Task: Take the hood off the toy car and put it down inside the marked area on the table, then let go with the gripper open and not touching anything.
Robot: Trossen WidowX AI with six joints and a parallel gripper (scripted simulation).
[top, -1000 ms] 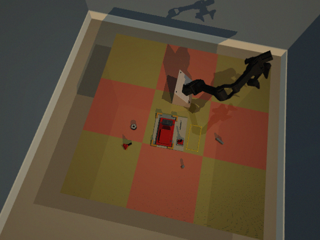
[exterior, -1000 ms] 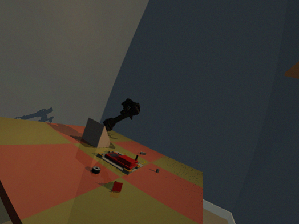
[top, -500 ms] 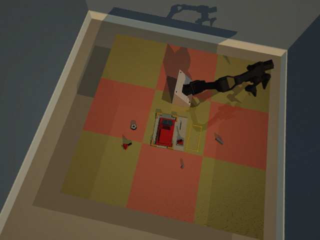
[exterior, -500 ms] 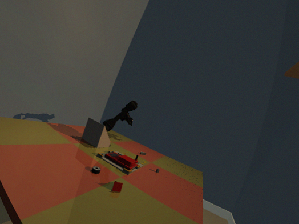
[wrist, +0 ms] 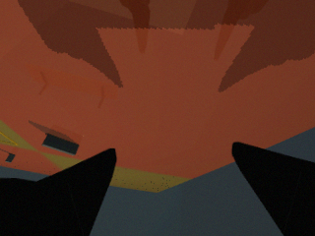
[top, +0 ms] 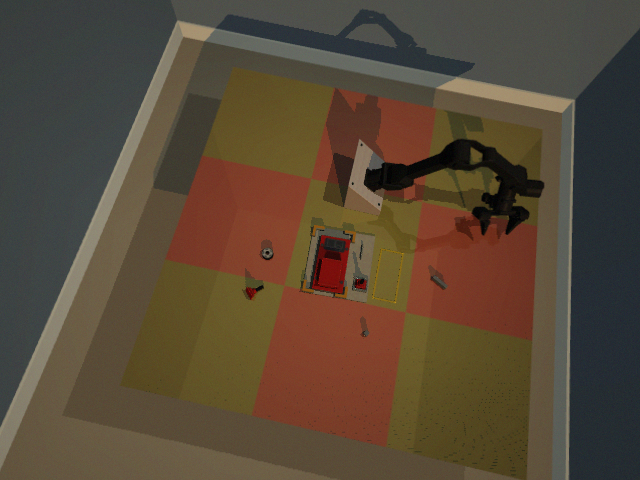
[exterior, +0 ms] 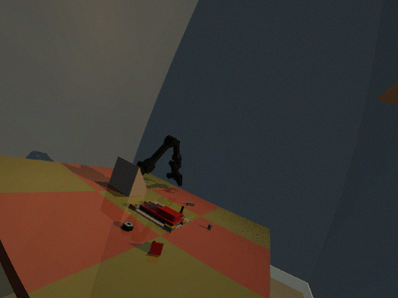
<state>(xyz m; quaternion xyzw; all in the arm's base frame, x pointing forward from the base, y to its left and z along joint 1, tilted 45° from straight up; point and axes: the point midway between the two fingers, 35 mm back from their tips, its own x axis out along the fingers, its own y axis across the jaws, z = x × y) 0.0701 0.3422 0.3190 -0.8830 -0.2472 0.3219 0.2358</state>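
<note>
The hood is 26 cm ahead of my gripper tip, 55 cm to the right of it and 2 cm below it. Round my gripper tip: black wheel (22 cm ahead, 78 cm to the right, 5 cm below).
</note>
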